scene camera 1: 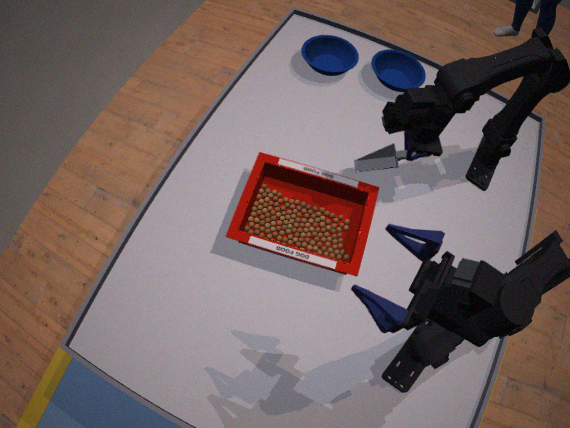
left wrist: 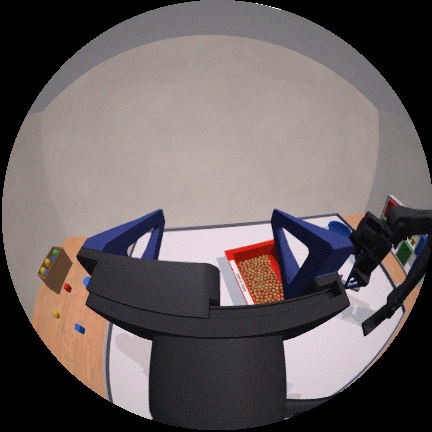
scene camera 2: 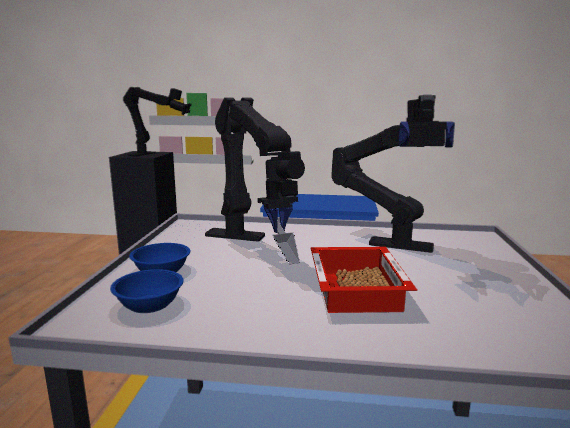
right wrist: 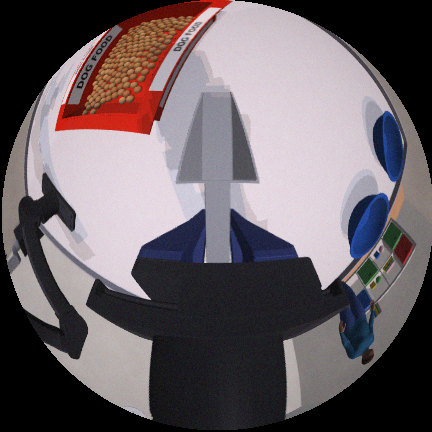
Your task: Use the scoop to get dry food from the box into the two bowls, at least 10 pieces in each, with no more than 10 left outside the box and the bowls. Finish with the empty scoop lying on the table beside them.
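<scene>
The red box holds many brown food pieces. One blue bowl and a second blue bowl stand side by side; no pieces show in them. My right gripper is shut on the handle of the grey scoop, which slants down above the table beside the box. No pieces show on it. My left gripper is open and empty, high up.
The grey-white table has a raised dark edge. The bowls stand near that edge, at the left in scene camera 2. A blue bench and a black pedestal with another arm stand behind the table. Small blocks lie on the floor.
</scene>
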